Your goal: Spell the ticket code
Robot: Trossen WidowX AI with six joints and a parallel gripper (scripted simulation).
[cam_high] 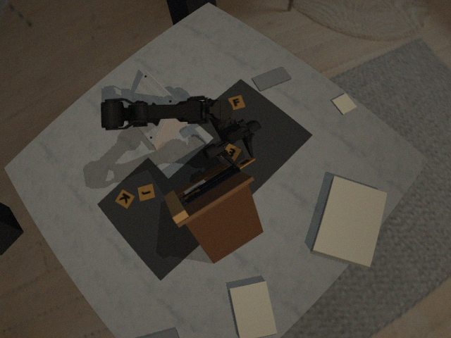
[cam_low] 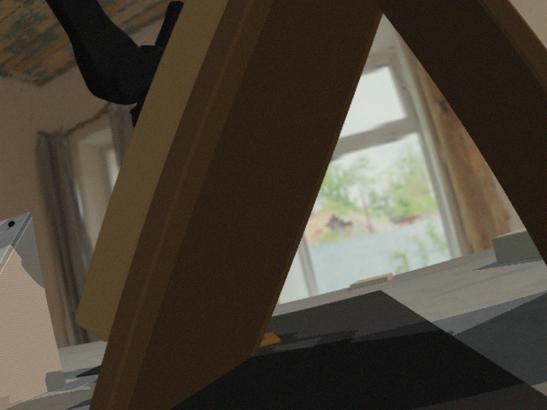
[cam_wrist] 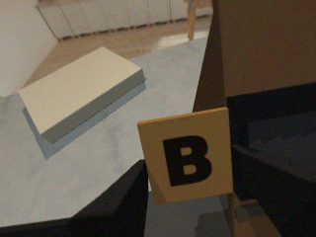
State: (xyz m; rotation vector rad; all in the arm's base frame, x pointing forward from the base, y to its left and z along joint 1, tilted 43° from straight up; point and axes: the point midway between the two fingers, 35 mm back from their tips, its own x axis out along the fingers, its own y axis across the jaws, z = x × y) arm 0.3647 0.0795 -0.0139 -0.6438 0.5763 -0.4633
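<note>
Right now the white ticket is 80 mm behind my gripper tip, 150 mm to the right of it and 80 mm below it. The rest, counted from my gripper tip: cream block 370 mm ahead, 140 mm to the left, 160 mm below; dark mat 180 mm behind, 70 mm to the right, 180 mm below; cream pad 60 mm ahead, 520 mm to the left, 170 mm below.
</note>
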